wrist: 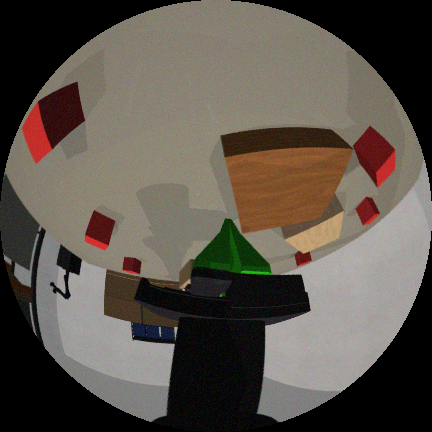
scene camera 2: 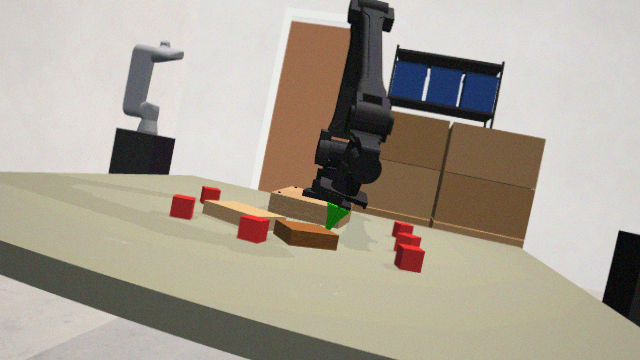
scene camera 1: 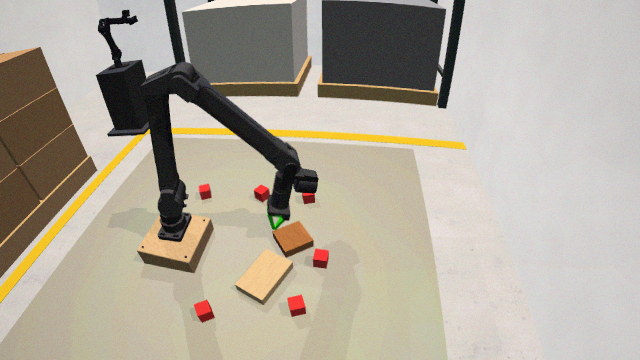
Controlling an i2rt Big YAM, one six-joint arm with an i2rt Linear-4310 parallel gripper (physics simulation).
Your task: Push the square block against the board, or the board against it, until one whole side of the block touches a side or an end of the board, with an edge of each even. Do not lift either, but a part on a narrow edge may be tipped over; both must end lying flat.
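Note:
The square block, darker brown wood, lies flat on the mat. The board, pale wood, lies flat in front of it in scene camera 1. A narrow gap shows between the block's near side and the board's far corner, and their sides are not clearly parallel. My gripper, with green fingers, is shut and empty. Its tips are low, close beside the block's far left corner in scene camera 1; whether they touch it I cannot tell.
A red cube stands right of the block in scene camera 1. Two red cubes stand near the board. More red cubes stand behind. The arm's wooden base is at the left.

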